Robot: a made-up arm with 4 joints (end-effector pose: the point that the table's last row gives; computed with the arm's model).
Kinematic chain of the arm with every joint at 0, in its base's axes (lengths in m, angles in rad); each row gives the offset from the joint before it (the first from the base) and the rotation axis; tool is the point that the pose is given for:
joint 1: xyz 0 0 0.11 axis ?
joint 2: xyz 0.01 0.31 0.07 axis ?
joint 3: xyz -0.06 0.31 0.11 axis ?
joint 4: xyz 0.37 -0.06 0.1 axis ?
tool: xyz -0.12 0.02 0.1
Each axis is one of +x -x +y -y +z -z.
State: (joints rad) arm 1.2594 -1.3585 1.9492 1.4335
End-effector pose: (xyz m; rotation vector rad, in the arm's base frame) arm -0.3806 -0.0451 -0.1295 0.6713 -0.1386 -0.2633
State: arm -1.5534 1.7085 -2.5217 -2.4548
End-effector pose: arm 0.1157 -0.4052 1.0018 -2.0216 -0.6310 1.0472
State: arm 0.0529 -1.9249 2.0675 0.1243
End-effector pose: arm -0.2175 0.3938 -0.1605 1.8910 -1.0751 -1.1352
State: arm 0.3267 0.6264 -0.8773 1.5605
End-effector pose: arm 0.4231 0.9621 -0.0263 -0.6548 2.1843 0.6218
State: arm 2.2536 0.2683 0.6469 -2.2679
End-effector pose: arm 0.2281 -0.1791 -0.2146 1.8019 1.3011 -2.0651
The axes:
joint 1: -x
joint 2: +y
joint 3: -z
joint 4: +y

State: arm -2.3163 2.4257 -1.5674 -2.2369
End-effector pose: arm 0.0595 -0.6991 0.8057 -2.3975 -1.3311 0.3774
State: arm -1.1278 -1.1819 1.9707 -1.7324
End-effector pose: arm -0.1395 0.2441 0.4014 -0.4478 -0.1001 -2.7538
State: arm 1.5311 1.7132 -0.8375 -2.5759
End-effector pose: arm 0.0353 -0.1495 -0.8002 -0.6964 -0.9071 0.2235
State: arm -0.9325 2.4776 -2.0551 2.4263
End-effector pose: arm 0.3537 0.6032 1.0375 0.4104 0.2337 -2.3449
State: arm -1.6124 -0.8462 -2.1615 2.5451
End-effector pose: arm -0.3475 -0.0048 1.1894 -0.8049 0.6831 0.3775
